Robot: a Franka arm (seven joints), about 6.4 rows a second.
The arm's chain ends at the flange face. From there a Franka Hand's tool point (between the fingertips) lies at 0.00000 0.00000 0.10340 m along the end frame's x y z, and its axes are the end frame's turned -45 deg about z.
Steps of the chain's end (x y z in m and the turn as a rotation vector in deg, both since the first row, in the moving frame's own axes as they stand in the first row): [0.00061 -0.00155 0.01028 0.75 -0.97 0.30]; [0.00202 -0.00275 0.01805 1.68 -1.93 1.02]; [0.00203 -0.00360 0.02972 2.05 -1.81 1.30]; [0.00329 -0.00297 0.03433 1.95 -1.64 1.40]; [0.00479 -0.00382 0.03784 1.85 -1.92 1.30]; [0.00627 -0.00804 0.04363 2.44 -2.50 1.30]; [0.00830 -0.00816 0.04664 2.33 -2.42 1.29]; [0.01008 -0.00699 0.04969 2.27 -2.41 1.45]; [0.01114 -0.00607 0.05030 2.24 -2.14 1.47]
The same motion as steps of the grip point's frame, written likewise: [0.00125 -0.00286 0.01026 1.22 -0.16 0.30]; [0.00309 -0.00512 0.01795 2.55 -0.18 1.02]; [0.00434 -0.00603 0.02960 2.73 0.17 1.30]; [0.00488 -0.00435 0.03423 2.54 0.22 1.40]; [0.00605 -0.00412 0.03773 2.67 -0.05 1.30]; [0.01011 -0.00755 0.04344 3.49 -0.04 1.30]; [0.01159 -0.00596 0.04646 3.36 -0.06 1.29]; [0.01197 -0.00379 0.04952 3.31 -0.10 1.45]; [0.01237 -0.00200 0.05015 3.10 0.07 1.47]
